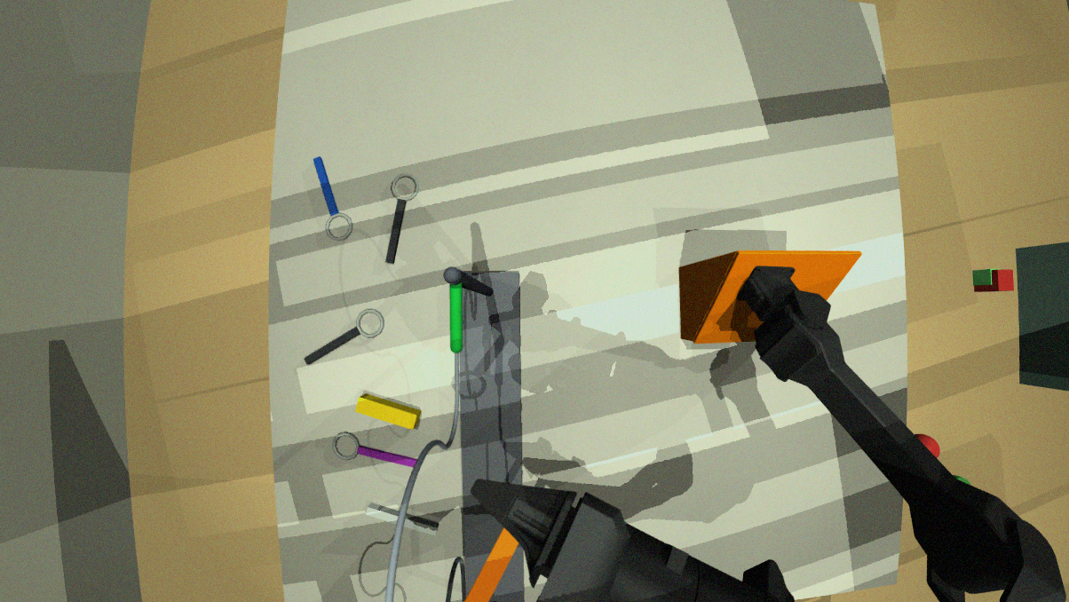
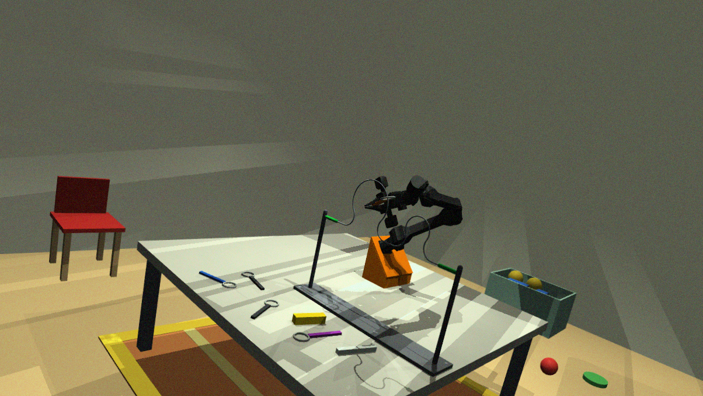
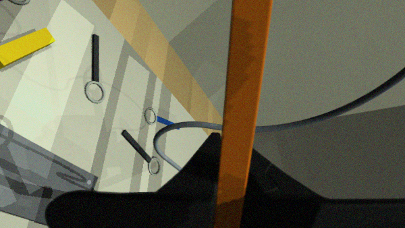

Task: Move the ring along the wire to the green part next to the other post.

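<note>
Right now my gripper tip is 8 cm to the right of the ring with orange handle and 4 cm below it. From my gripper tip the other things lie so: ring with black handle 38 cm below, 31 cm to the right, 20 cm ahead; ring with purple handle 38 cm below, 26 cm ahead, 14 cm to the left; yellow block 38 cm below, 21 cm ahead, 6 cm to the left.
</note>
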